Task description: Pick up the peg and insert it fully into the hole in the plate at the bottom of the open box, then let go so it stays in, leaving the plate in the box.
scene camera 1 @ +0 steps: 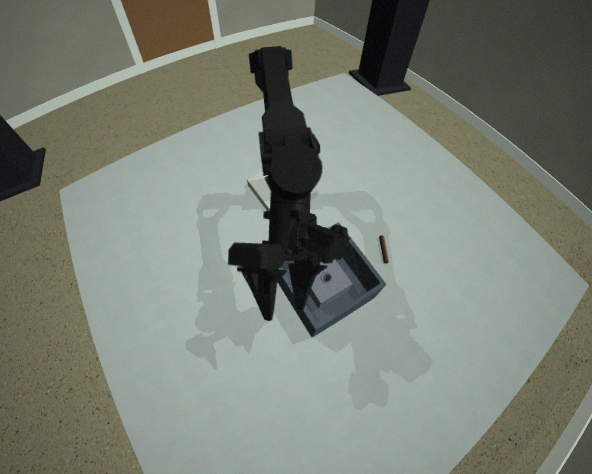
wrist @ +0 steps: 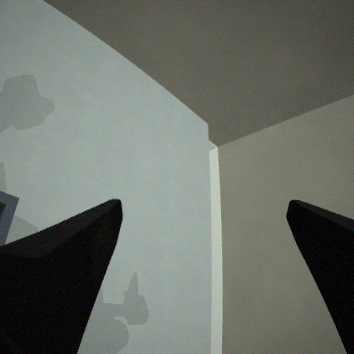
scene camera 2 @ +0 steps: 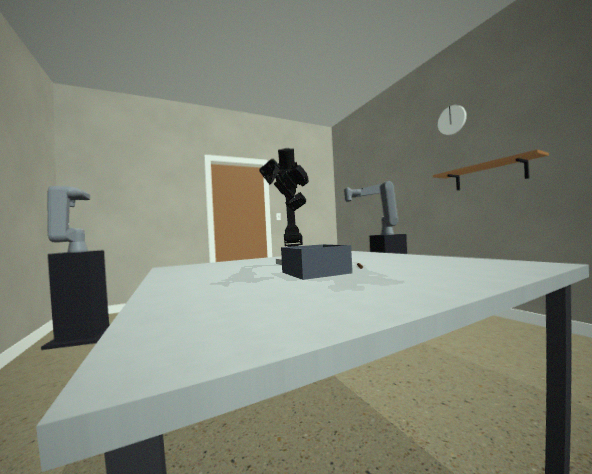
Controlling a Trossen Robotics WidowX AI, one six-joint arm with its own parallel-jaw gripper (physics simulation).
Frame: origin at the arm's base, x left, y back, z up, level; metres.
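Seen in the pictures: gripper, fingertip midpoint: (scene camera 1: 285, 314) (wrist: 206, 209) (scene camera 2: 279, 194).
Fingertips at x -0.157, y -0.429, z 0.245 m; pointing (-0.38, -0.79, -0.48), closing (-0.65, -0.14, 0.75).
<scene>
A point is followed by its place in that frame.
A brown peg (scene camera 1: 383, 249) @[x 0.180, y -0.314, z -0.016 m] (scene camera 2: 360, 266) @[x 0.167, y -0.347, z -0.020 m] lies flat on the table, to the right of the box and apart from it. The open blue-grey box (scene camera 1: 348, 314) @[x 0.003, y -0.431, z -0.009 m] (scene camera 2: 327, 261) @[x -0.005, y -0.431, z 0.021 m] stands on the table; a corner of its rim (wrist: 11, 212) @[x -0.096, y -0.426, z 0.068 m] shows at the left edge of the wrist view. A light plate (scene camera 1: 334, 288) @[x -0.009, y -0.368, z 0.028 m] with a round hole (scene camera 1: 326, 277) @[x -0.008, y -0.330, z 0.009 m] lies at the bottom of the box, partly hidden by the gripper. My gripper (scene camera 1: 285, 314) @[x -0.157, y -0.429, z 0.245 m] (wrist: 206, 209) @[x -0.157, y -0.429, z 0.245 m] is open and empty, high above the table near the box's left side in the first scene view.
A pale flat block (scene camera 1: 258, 189) @[x -0.064, y -0.002, z -0.002 m] lies by the arm, partly hidden behind it. The white table (scene camera 1: 250, 410) @[x -0.289, y -0.538, z -0.029 m] (scene camera 2: 240, 320) @[x -0.310, y -0.751, z -0.029 m] carries the box and peg. Dark pedestals (scene camera 1: 392, 45) (scene camera 2: 77, 295) stand beyond the table edges, with grey arms on them in the second scene view.
</scene>
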